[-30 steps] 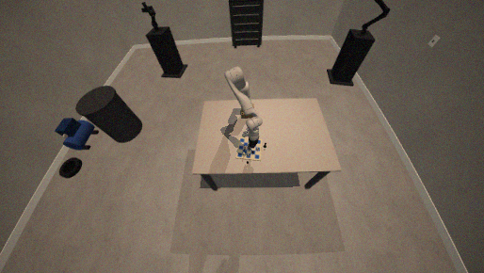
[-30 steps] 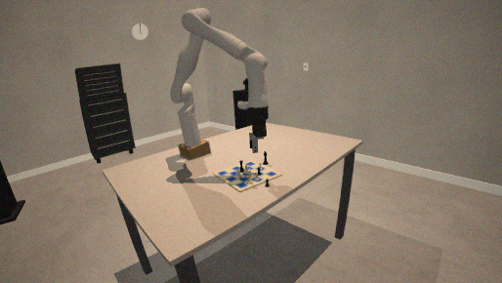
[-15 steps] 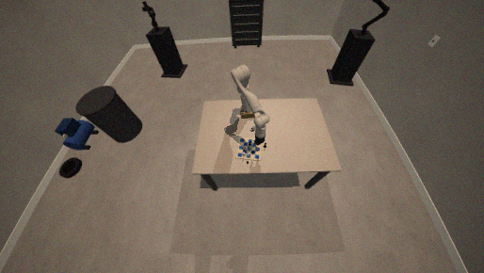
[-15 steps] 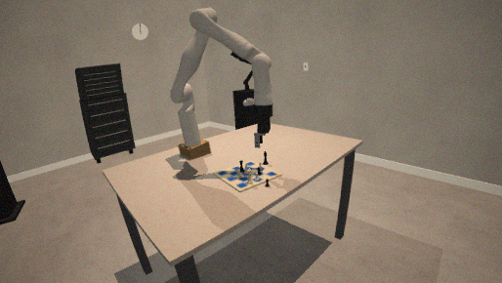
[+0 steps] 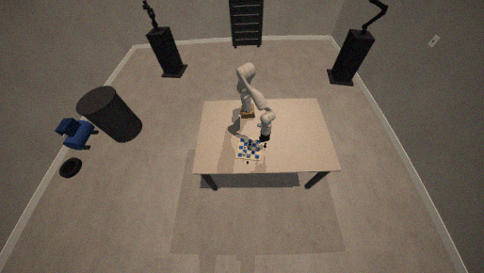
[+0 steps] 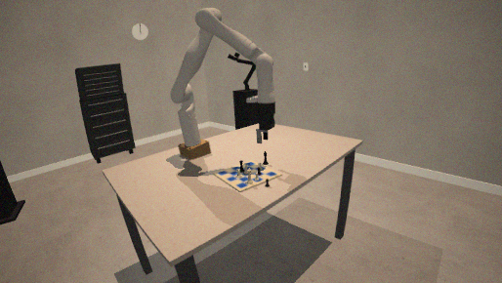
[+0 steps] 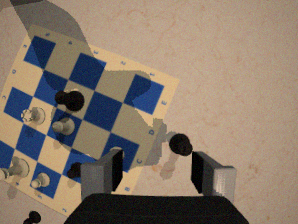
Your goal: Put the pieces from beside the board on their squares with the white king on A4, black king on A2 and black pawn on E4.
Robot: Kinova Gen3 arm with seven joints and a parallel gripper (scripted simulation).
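Now: hand 2 cm past the black king, 2 cm to the right of it and 11 cm above it. Round my hand: white king: 10 cm ahead, 15 cm to the right, 10 cm below; then blue-and-cream chessboard: 2 cm ahead, 11 cm to the right, 14 cm below.
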